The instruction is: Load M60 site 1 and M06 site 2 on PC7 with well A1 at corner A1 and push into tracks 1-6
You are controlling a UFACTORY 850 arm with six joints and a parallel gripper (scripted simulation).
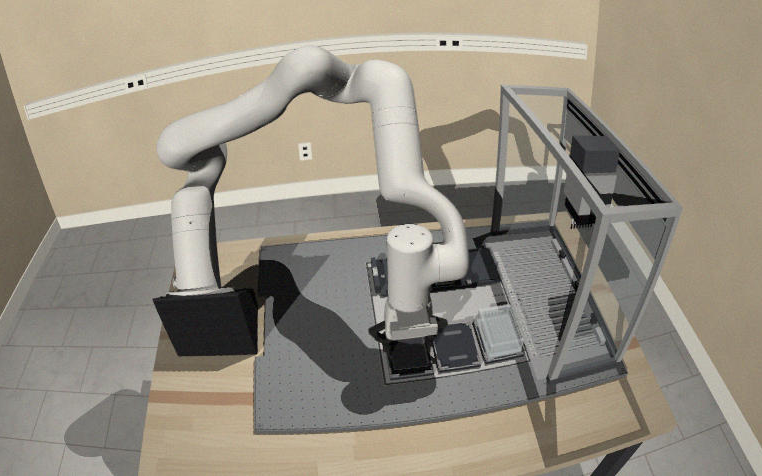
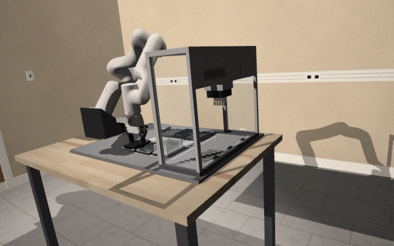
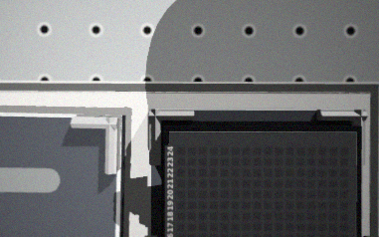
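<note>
My gripper is now 2 cm above the nest S1. Also, from my hand: clear deep-well block M09: 22 cm ahead, 4 cm to the left; then nest S2: 11 cm ahead, 2 cm to the left, 2 cm below; then plate carrier PC7: 8 cm ahead, 28 cm to the left, 1 cm below.
</note>
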